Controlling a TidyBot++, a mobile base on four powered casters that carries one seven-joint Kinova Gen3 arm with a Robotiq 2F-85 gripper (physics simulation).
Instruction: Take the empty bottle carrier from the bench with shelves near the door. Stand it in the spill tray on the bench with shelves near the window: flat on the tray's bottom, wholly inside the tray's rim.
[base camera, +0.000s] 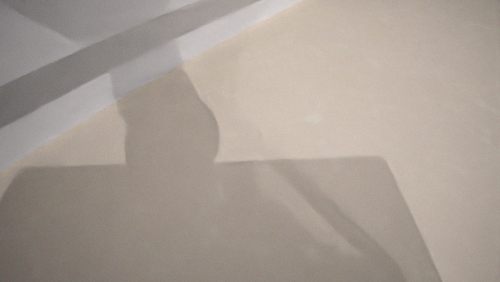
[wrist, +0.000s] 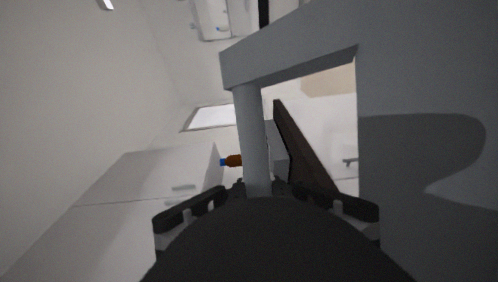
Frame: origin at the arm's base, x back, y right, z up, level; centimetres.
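Where they show: gripper, between the fingertips: (wrist: 258, 180).
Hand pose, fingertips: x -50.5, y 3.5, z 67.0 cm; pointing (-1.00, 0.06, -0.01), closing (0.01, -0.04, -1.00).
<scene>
After its pixels a point has its place.
My gripper (wrist: 258, 180) {x -50.5, y 3.5, z 67.0 cm} is shut on the round handle bar of the grey bottle carrier (wrist: 425, 65) {x -39.5, y 10.7, z 58.4 cm} in the wrist view. The bar runs up from the fingers to a grey arm that joins the carrier's broad side panel at the right. The carrier fills the right of that view, and its compartments do not show. Beyond the handle is a bench with a dark worktop (wrist: 302, 150) {x -78.6, y 4.6, z 50.8 cm}, seen at a steep tilt; I cannot tell which bench it is. The spill tray cannot be made out. Neither gripper nor carrier shows in the base view.
White cabinets (wrist: 150, 167) {x -120.2, y 1.9, z 139.1 cm} with bar handles stand at the left of the wrist view. A brown-orange bottle (wrist: 233, 160) {x -124.2, y 0.0, z 82.3 cm} with a blue cap shows behind the handle bar. A bright framed panel (wrist: 212, 117) {x -241.3, y 62.7, z 128.2 cm} is beyond. In the base view, a white cabinet base (base camera: 65, 120) {x -49.2, y -30.8, z -37.6 cm} crosses the upper left, beside shadowed floor (base camera: 175, 225) {x -29.1, y -7.9, z -39.6 cm}.
</scene>
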